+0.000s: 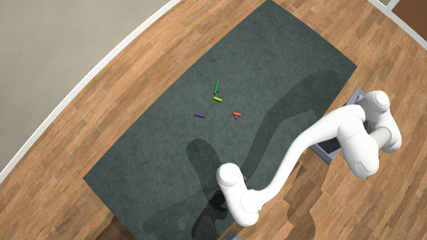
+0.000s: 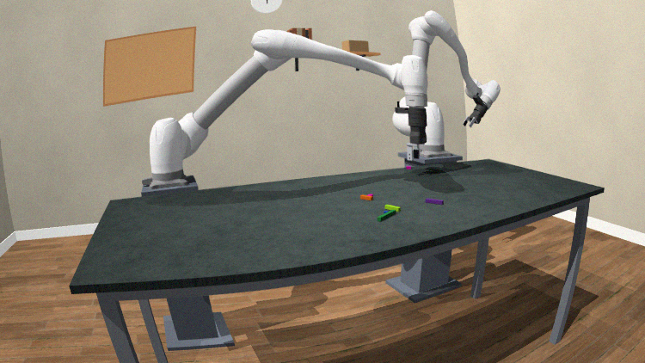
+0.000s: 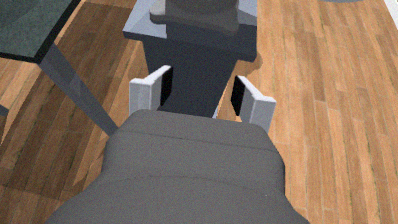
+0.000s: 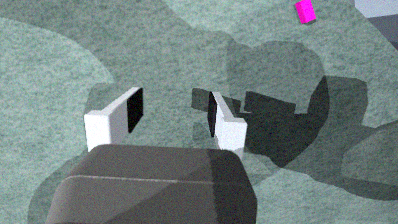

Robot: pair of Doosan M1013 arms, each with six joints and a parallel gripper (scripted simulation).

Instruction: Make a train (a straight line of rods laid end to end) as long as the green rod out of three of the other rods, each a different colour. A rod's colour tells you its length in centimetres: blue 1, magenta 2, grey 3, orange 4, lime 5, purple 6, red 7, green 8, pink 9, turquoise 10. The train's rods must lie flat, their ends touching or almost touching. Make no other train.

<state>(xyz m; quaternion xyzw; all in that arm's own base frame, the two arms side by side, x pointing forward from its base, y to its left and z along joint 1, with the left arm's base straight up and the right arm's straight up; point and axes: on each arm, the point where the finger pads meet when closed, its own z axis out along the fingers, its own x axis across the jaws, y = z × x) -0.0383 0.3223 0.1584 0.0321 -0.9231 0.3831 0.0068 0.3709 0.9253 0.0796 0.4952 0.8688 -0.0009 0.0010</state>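
Now: right hand 43 cm short of the green rod, 39 cm to the left of it and 7 cm above it. The rest, counted from my right hand: orange rod 23 cm ahead, 34 cm to the right, 7 cm below; then purple rod 39 cm ahead, 19 cm to the right, 7 cm below; then lime rod 37 cm ahead, 33 cm to the right, 7 cm below.
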